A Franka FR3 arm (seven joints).
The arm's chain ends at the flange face. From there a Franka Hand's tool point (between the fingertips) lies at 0.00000 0.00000 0.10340 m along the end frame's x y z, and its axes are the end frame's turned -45 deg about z.
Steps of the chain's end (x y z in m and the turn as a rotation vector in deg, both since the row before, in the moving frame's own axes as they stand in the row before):
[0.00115 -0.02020 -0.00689 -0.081 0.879 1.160]
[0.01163 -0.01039 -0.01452 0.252 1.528 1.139]
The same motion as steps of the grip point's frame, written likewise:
[0.01610 -0.01224 -0.00690 -0.679 0.564 1.160]
[0.01783 0.00253 -0.01456 -0.902 1.259 1.139]

